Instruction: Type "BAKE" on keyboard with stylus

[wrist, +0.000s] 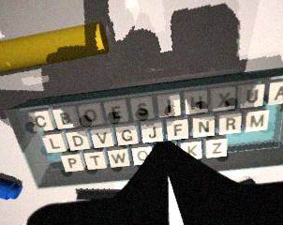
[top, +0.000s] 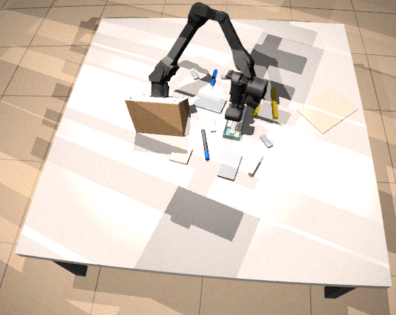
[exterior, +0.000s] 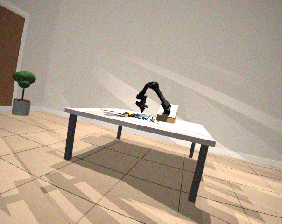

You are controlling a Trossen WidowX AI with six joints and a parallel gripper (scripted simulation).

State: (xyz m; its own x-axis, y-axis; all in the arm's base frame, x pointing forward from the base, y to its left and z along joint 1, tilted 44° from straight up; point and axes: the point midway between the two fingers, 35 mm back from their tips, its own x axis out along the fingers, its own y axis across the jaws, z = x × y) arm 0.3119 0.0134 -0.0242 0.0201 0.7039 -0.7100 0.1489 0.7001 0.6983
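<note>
My gripper tip is now 190 mm to the right of the blue stylus, 120 mm past it and 30 mm above it. Round my gripper tip: cream pad 200 mm behind, 190 mm to the right, 40 mm below; grey block 90 mm behind, 40 mm to the right, 40 mm below; white cylinder 210 mm to the right, 90 mm ahead, 30 mm below.
</note>
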